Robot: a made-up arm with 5 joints.
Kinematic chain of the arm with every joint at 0, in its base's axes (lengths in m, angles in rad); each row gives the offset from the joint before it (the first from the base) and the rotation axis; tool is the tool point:
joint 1: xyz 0 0 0.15 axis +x
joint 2: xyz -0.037 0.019 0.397 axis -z
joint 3: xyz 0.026 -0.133 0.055 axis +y
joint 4: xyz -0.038 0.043 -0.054 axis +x
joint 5: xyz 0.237 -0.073 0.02 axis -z
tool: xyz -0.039 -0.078 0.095
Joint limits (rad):
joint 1: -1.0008..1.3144
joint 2: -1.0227..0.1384
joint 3: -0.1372..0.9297
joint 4: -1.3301..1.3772
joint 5: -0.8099..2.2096
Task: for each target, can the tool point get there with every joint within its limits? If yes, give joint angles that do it. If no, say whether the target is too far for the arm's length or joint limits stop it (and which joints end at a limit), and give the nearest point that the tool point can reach.
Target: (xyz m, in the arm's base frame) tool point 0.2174 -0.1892 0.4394
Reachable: yes | joints 0.3318 -0.6808 0.1189 1.1287 0.6815
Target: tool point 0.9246 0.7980 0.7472
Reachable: no: too far | nearest point 0.3013 0.4448 0.4829 | short by 0.764 m
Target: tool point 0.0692 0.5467 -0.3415
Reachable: no: joint limits stop it (at a limit: joint 1, joint 2, joint 4, joint 5) | nearest point 0.1147 0.4250 0.1395 | short by 0.498 m
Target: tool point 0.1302 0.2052 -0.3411
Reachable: no: joint limits stop it (at a limit: joint 1, joint 2, joint 3, joint 4, joint 5) | nearest point 0.1126 0.4154 0.1374 | short by 0.523 m
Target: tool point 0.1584 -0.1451 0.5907
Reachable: yes | joints 0.4500 -0.8625 0.4695 -0.1555 1.3802
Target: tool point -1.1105 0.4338 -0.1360
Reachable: no: too far | nearest point -0.0062 0.3182 0.2195 | short by 1.166 m
